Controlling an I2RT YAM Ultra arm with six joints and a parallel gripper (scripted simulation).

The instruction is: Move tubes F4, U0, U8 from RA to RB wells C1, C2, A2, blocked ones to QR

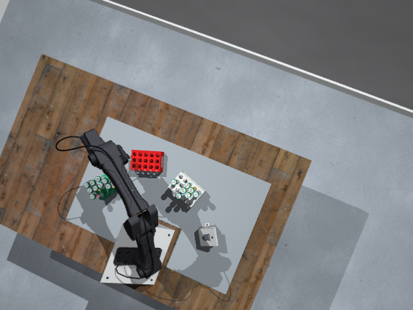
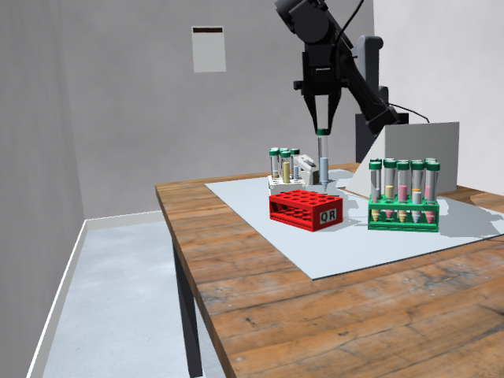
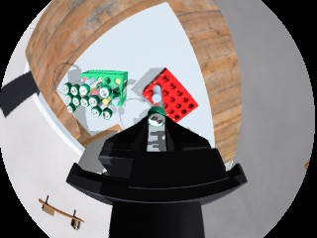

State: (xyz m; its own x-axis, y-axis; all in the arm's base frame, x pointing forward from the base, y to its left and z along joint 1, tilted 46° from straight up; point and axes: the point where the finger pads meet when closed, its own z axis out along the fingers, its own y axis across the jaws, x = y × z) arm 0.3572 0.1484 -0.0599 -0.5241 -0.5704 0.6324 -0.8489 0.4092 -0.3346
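Right now my hand is 6 cm above the tube, 1 cm to the right of it and 1 cm short of it. Also, from my hand: red rack QR: 16 cm below, 5 cm to the right, 2 cm ahead; tube with yellow filling: 20 cm to the right, 12 cm below, 2 cm behind; white rack RB: 24 cm to the right, 16 cm below, 5 cm behind.
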